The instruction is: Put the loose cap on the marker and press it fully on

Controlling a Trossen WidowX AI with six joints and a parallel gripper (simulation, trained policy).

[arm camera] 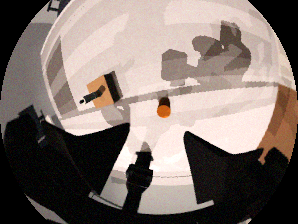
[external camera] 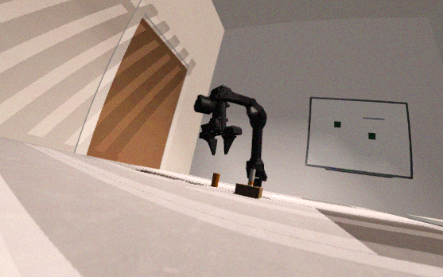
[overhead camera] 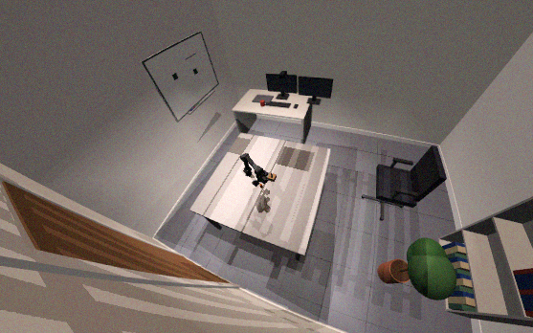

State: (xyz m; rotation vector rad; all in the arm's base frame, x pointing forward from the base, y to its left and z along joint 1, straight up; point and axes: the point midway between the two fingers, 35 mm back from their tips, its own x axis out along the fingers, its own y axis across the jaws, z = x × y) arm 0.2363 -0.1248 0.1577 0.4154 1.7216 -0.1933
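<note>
The orange cap lies 100 mm below my gripper tip and 10 mm behind it. Also, from my gripper tip: brown holder block: 150 mm to the left, 110 mm below, 60 mm ahead.
</note>
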